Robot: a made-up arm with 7 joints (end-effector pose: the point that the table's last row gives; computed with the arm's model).
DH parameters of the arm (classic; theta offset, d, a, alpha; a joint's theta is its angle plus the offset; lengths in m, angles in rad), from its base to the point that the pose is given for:
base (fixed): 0.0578 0 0.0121 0
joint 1: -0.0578 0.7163 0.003 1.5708
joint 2: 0 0.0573 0.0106 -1.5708
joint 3: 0 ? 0.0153 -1.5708
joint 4: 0 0.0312 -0.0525 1.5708
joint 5: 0 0.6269 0.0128 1.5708
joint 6: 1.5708 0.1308 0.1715 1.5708
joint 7: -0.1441 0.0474 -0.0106 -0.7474
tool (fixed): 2.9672 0.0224 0 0
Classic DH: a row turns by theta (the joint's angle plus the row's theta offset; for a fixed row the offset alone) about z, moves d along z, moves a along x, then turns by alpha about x.
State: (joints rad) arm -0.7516 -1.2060 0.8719 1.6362 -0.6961 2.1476 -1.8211
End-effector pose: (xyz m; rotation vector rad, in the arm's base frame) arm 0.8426 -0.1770 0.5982 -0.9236 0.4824 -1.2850
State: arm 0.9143 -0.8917 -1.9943 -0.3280 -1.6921 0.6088 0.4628
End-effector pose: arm 0.3901 0.9760 1.2031 0.8411 -1.3571 -1.6941
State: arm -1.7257 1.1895 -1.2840 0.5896 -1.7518 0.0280 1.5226
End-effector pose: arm -0.1696 1.0779 1.2161 -1.0043 2.6517 -0.3140
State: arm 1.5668 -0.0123 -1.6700 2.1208 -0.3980 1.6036 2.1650
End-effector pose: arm 0.7873 -0.0731 0.9566 2.0015 2.1047 0.3117
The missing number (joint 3, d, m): 0.3958
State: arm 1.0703 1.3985 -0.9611 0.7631 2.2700 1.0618 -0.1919
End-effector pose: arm 0.1230 -0.9416 1.2720 0.4328 -0.1689 2.2056
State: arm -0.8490 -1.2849 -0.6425 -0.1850 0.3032 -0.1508 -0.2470
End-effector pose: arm 0.6771 -0.9014 1.1179 -0.4067 -2.3999 1.6195
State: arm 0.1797 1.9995 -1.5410 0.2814 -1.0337 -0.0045 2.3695
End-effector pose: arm -0.9817 -0.3725 0.1510 -1.3907 1.4149 -1.7336
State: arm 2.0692 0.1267 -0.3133 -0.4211 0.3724 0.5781 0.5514
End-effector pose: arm 0.2865 -0.3815 1.7765 -0.3033 1.0302 1.9134
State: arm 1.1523 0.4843 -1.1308 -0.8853 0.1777 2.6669 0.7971
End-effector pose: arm -0.5054 -0.3736 1.1196 0.1989 -1.9065 0.7974
